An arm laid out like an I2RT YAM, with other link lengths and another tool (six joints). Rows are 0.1 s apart.
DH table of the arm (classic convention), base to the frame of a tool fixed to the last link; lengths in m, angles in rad. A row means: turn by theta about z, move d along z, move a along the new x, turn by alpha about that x. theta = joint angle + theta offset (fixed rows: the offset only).
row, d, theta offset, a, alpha
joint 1, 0.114, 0, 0.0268, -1.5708
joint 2, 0, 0, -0.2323, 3.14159
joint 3, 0, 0.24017, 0.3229, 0
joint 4, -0.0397, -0.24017, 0.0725, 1.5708
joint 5, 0.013, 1.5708, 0, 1.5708
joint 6, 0.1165, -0.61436, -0.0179, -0.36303
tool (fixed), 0.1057, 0, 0, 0
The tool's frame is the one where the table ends.
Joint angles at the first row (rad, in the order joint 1, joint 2, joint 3, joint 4, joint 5, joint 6):
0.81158 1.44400 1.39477 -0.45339 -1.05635 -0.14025
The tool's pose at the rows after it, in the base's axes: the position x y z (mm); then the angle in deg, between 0 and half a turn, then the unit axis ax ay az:
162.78, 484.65, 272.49, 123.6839, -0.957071, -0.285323, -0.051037
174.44, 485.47, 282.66, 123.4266, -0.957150, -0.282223, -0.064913
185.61, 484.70, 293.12, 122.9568, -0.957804, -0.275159, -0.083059
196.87, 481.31, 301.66, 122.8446, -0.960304, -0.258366, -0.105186
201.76, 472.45, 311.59, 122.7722, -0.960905, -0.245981, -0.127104
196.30, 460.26, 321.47, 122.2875, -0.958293, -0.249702, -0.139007
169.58, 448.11, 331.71, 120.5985, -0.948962, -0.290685, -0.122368
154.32, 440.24, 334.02, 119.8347, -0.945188, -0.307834, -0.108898
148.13, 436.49, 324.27, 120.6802, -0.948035, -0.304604, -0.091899
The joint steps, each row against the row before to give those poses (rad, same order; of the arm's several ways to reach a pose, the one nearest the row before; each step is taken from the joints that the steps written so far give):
-0.00820 0.02029 0.03315 -0.00897 0.01099 -0.01438
-0.01577 0.02036 0.04612 -0.01316 0.00230 -0.00778
-0.01574 0.00185 0.02362 0.00741 0.00934 0.00551
-0.01500 -0.01924 -0.00121 0.01685 0.02825 0.01667
-0.01495 -0.04455 -0.01809 0.00157 0.02263 0.00525
-0.01384 -0.05593 -0.02589 -0.01626 -0.00968 -0.01183
-0.00096 -0.04850 -0.01641 -0.04718 -0.08100 -0.03798
0.00000 -0.03345 -0.02225 -0.02390 -0.04017 -0.01295
0.00286 -0.01136 -0.02235 -0.03031 -0.00299 -0.00933

